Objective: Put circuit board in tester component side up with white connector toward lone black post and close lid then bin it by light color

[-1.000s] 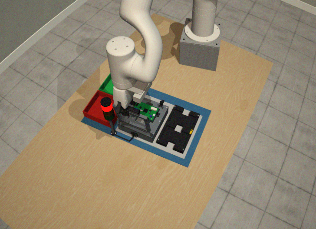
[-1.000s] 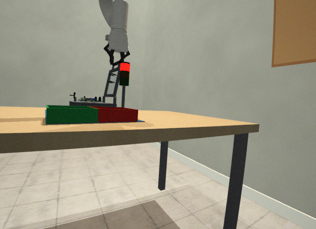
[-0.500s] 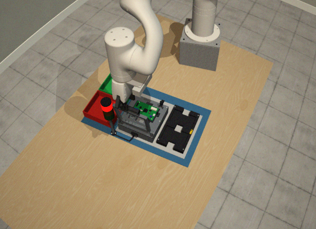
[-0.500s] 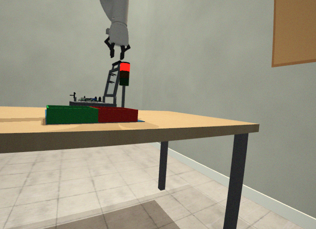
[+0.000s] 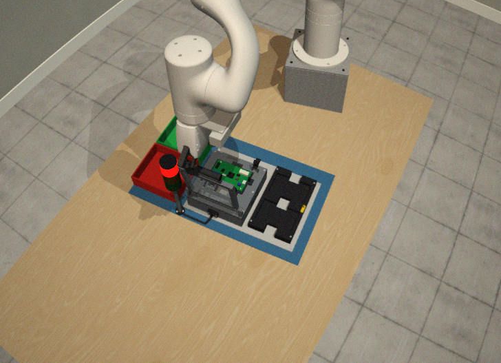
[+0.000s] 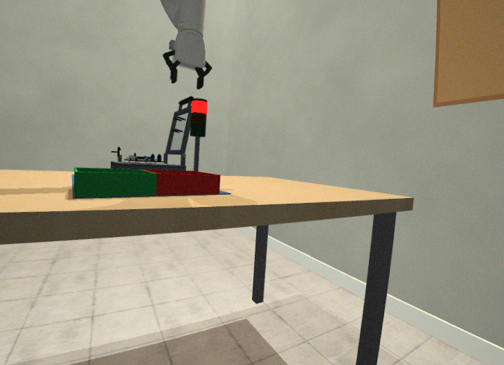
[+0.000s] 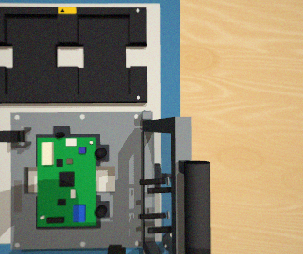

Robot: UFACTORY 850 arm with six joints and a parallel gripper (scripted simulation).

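My hand is 130 mm past the green circuit board, 20 mm to the left of it and 260 mm above it. The rest, counted from my hand: clear lid (20 mm behind, 150 mm below); latch hook (200 mm behind, 20 mm to the left, 240 mm below); red bin (50 mm behind, 210 mm to the right, 320 mm below).
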